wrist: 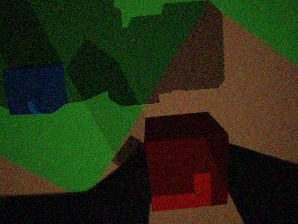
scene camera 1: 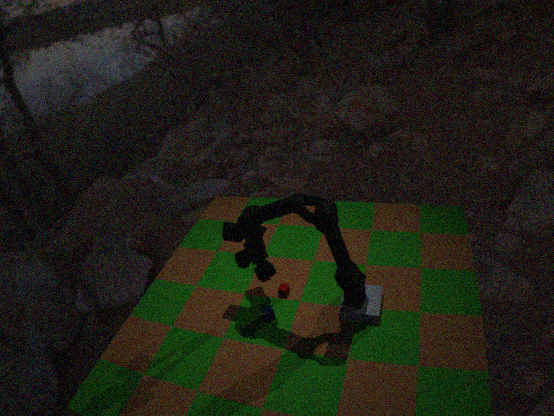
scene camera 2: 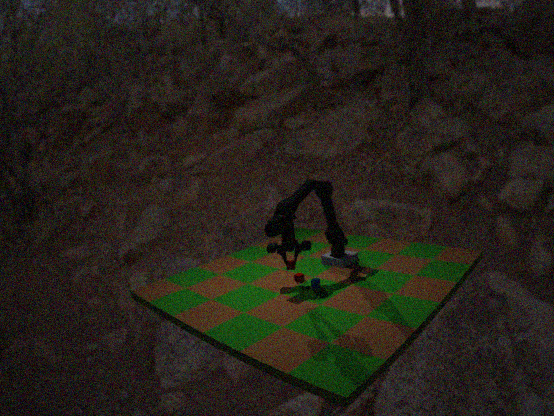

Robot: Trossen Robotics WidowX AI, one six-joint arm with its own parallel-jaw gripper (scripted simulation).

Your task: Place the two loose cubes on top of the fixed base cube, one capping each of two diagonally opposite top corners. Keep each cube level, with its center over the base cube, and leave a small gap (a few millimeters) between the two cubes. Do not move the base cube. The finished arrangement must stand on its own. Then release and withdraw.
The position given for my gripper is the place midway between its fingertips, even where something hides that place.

My gripper [scene camera 1: 263, 275] holds a red cube. I also see a blue base cube [wrist: 39, 89].
My gripper also shows in the wrist view [wrist: 182, 155].
